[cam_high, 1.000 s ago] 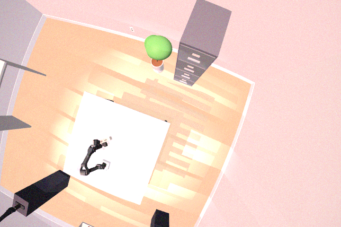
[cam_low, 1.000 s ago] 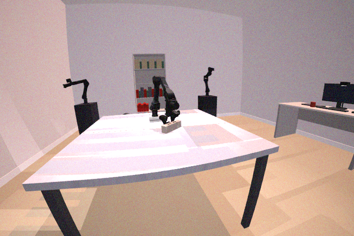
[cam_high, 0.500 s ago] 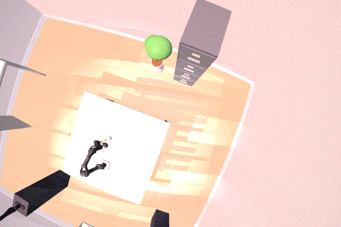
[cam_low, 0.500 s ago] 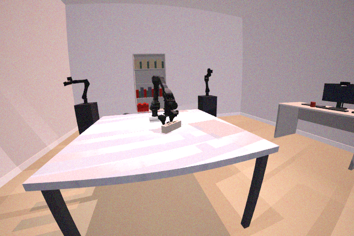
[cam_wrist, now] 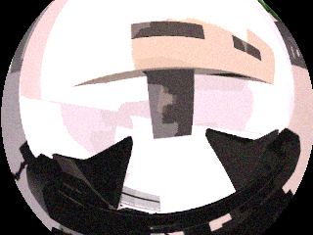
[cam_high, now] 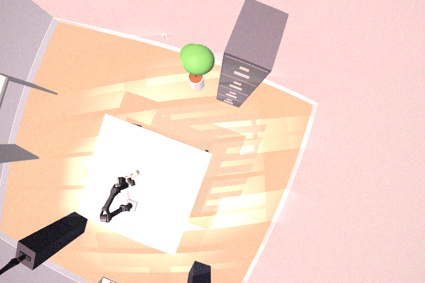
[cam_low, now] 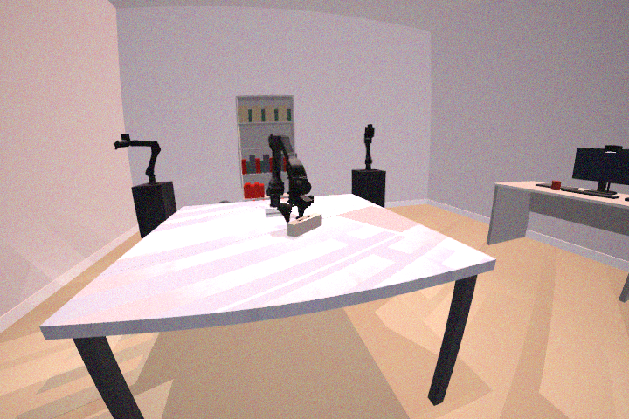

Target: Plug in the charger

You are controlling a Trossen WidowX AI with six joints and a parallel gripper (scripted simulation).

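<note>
The dark two-prong charger lies 40 mm to the left of my gripper tip, 40 mm ahead of it and 10 mm above it.
</note>
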